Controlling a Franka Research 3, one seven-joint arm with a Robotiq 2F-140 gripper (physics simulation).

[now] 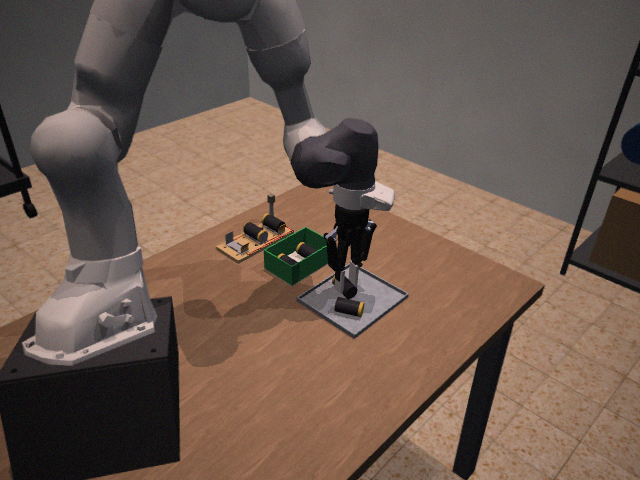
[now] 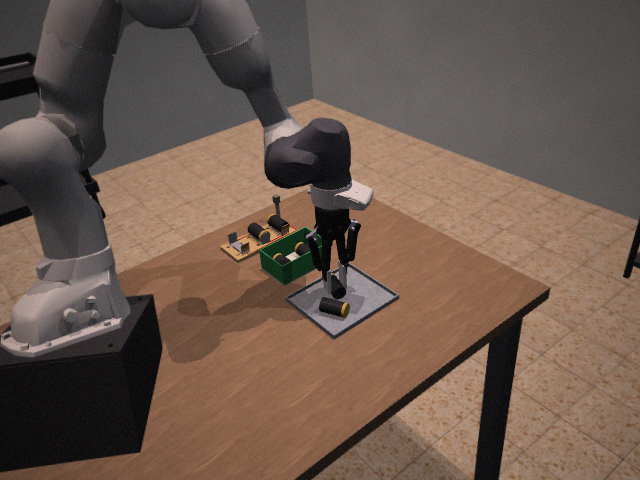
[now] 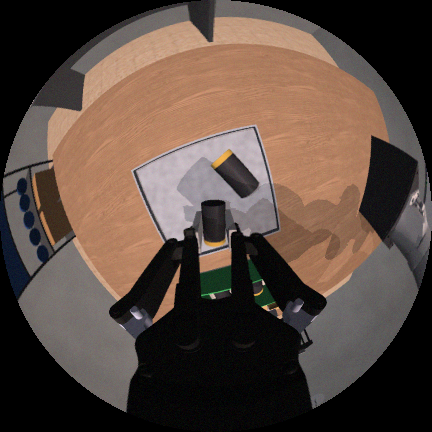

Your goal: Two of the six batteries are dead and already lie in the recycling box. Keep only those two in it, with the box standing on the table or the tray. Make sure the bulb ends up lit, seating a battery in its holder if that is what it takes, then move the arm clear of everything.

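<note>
My gripper (image 1: 346, 285) (image 2: 335, 285) (image 3: 213, 218) points down at the tray (image 1: 382, 297) (image 2: 372, 297) (image 3: 160, 190), shut on a black battery (image 1: 349, 290) (image 2: 338, 290) (image 3: 214, 215) lying between its pads. A second battery (image 1: 349, 306) (image 2: 333, 306) (image 3: 237, 175) lies on the tray beside it. The green box (image 1: 279, 267) (image 2: 273, 269) (image 3: 215, 281) stands on the table with two batteries inside. The holder board (image 1: 238, 256) (image 2: 237, 255) carries two batteries; its near-left holder is empty. The bulb post (image 1: 271, 198) (image 2: 276, 199) shows no glow.
The box stands between the tray and the board, close to my fingers. The black robot base (image 1: 93, 413) (image 2: 72, 408) is at the left of the table (image 1: 289, 382) (image 2: 258, 382). A shelf unit (image 1: 599, 160) stands on the floor at the right.
</note>
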